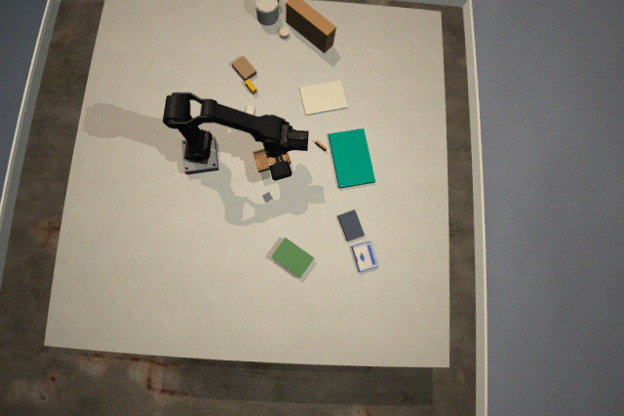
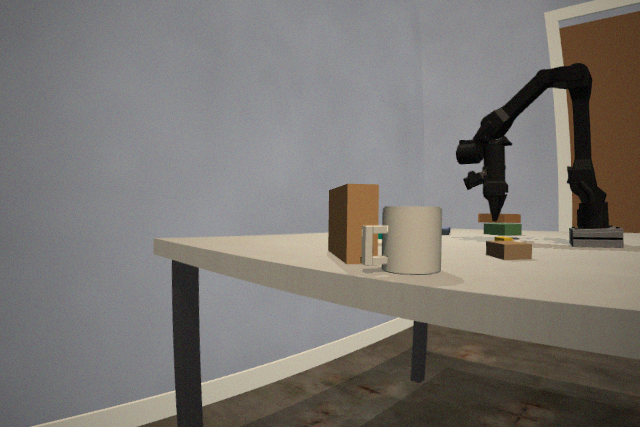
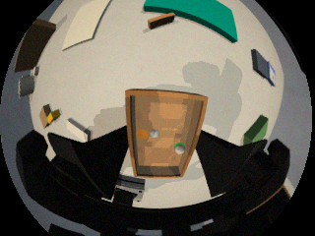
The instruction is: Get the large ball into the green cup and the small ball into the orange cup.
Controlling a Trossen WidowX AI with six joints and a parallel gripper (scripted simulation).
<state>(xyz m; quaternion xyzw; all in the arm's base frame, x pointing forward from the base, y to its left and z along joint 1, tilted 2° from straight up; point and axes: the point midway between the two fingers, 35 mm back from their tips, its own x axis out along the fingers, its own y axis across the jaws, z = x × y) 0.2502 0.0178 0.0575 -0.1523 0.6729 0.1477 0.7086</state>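
Right now the wooden puzzle is 3 cm below my hand, 1 cm to the right of it and 1 cm behind it. The rest, counted from my hand: yellow block 25 cm to the left, 13 cm behind, 7 cm below; teal board 25 cm ahead, 8 cm below, 5 cm to the left; grey square 12 cm to the right, 9 cm below, 1 cm behind.
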